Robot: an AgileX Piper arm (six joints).
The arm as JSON. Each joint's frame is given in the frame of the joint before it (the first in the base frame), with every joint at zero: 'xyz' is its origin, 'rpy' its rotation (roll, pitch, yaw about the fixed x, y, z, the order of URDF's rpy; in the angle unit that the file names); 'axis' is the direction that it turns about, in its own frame. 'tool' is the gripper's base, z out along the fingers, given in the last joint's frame.
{
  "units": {
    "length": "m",
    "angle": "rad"
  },
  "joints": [
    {
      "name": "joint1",
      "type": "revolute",
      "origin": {
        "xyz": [
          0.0,
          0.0,
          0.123
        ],
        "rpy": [
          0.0,
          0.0,
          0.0
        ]
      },
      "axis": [
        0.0,
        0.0,
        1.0
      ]
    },
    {
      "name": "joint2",
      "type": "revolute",
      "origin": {
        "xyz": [
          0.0,
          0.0,
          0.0
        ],
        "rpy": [
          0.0,
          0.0,
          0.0
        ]
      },
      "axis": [
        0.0,
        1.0,
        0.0
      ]
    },
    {
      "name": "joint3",
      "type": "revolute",
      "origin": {
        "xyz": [
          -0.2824,
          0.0,
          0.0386
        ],
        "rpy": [
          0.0,
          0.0,
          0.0
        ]
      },
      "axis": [
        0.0,
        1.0,
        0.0
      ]
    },
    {
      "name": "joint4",
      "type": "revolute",
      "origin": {
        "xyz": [
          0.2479,
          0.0,
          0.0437
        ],
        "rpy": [
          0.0,
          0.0,
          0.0
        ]
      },
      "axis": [
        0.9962,
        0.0,
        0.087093
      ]
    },
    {
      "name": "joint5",
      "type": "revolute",
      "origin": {
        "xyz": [
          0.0,
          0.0,
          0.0
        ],
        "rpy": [
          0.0,
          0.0,
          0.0
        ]
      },
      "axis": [
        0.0,
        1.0,
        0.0
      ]
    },
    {
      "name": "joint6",
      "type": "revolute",
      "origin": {
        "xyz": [
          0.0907,
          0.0,
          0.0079
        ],
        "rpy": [
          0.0,
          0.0,
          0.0
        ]
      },
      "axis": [
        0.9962,
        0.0,
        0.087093
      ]
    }
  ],
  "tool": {
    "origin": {
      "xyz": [
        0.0,
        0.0,
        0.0
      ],
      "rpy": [
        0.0,
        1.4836,
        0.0
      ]
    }
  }
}
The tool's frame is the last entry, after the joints.
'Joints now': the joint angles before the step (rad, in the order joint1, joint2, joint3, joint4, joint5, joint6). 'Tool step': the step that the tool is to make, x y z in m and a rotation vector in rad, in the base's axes. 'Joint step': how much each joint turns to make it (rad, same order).
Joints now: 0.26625 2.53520 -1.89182 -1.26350 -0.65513 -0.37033
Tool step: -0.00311 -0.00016 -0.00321 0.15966 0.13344 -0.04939
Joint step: 0.00001 0.00001 0.03216 0.09526 -0.03810 0.11586
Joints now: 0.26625 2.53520 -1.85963 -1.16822 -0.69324 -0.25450
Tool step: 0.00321 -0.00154 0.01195 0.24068 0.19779 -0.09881
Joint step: -0.00001 -0.01385 0.00147 0.10320 -0.00498 0.24596
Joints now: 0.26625 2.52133 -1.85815 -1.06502 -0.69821 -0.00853
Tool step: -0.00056 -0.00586 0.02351 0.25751 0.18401 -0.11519
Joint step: 0.00000 -0.05780 0.04398 0.14622 0.01489 0.21562
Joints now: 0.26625 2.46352 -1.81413 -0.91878 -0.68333 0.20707
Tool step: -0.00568 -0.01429 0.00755 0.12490 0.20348 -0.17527
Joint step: 0.00001 -0.07698 0.09675 0.13868 0.13477 0.12579
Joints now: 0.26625 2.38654 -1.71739 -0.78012 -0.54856 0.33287
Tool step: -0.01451 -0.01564 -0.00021 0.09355 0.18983 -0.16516
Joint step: 0.00001 -0.08243 0.12463 0.14758 0.12513 0.06970
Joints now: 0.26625 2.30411 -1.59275 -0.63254 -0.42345 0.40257
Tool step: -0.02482 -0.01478 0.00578 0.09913 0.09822 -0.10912
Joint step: -0.00384 -0.10418 0.16214 0.16629 0.01458 -0.00653
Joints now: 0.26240 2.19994 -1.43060 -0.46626 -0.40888 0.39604
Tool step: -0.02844 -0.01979 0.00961 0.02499 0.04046 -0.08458
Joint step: -0.01478 -0.11835 0.16679 0.15058 -0.00267 -0.08626
